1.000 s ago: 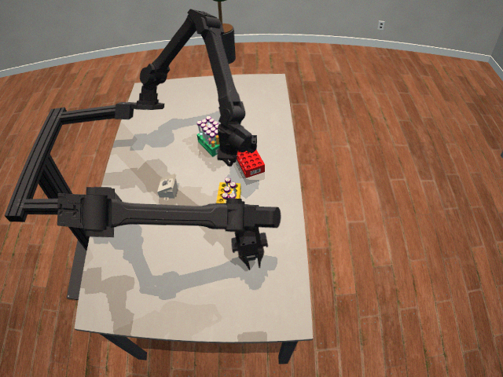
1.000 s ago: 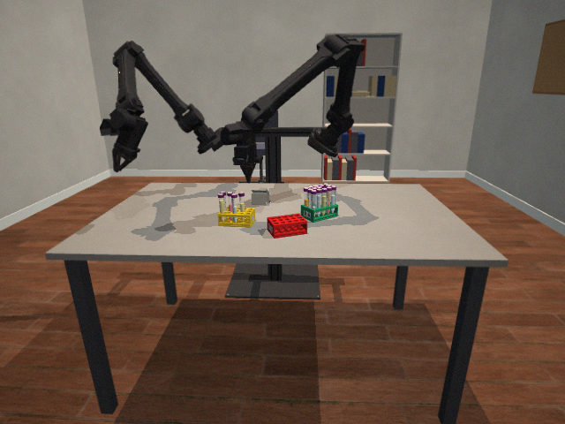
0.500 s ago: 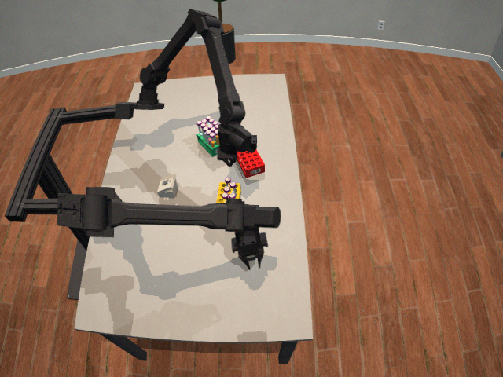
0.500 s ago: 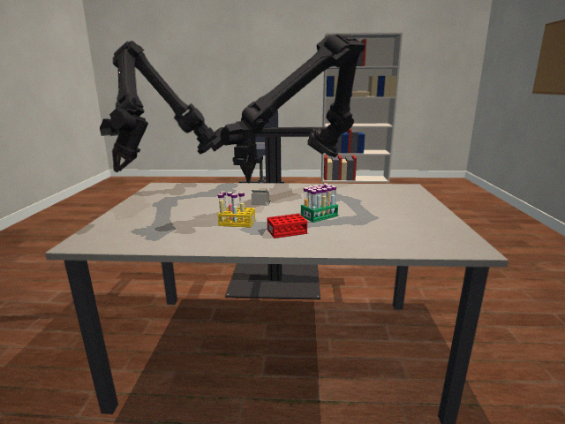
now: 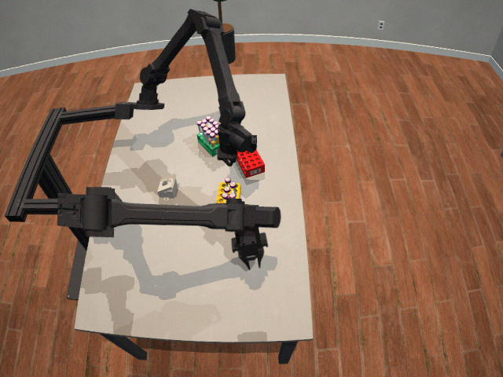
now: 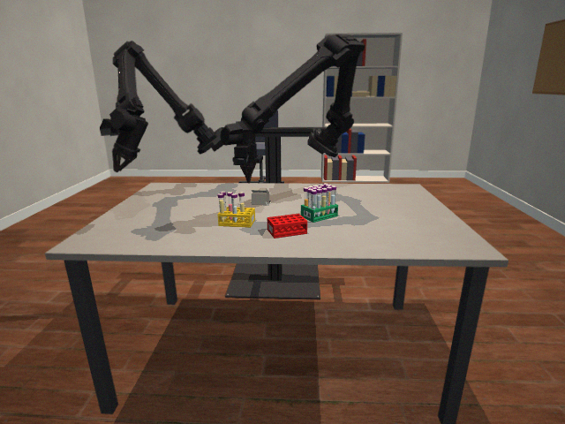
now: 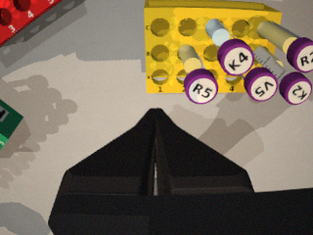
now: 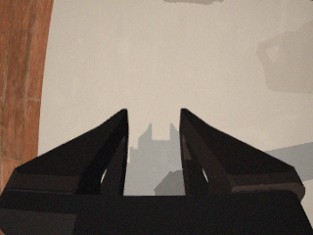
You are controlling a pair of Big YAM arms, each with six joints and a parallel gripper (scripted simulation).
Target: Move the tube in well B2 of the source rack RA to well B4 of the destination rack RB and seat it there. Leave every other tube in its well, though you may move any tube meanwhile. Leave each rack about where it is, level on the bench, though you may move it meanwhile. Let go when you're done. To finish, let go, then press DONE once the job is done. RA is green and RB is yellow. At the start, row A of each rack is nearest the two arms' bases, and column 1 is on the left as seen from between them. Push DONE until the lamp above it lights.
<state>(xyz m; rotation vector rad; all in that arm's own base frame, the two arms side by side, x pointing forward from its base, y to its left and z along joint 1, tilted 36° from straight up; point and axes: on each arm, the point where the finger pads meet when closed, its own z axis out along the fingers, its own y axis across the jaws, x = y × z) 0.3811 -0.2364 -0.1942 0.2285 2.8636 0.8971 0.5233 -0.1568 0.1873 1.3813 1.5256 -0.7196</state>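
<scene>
Now: left hand 28 cm past the grey button box, 13 cm above it and 3 cm to the left of it. Round my left hand: red rack (16 cm to the left, 15 cm below, 5 cm ahead); then yellow rack (15 cm below, 6 cm to the right, 1 cm behind); then green rack (26 cm to the left, 15 cm below, 14 cm behind).
</scene>
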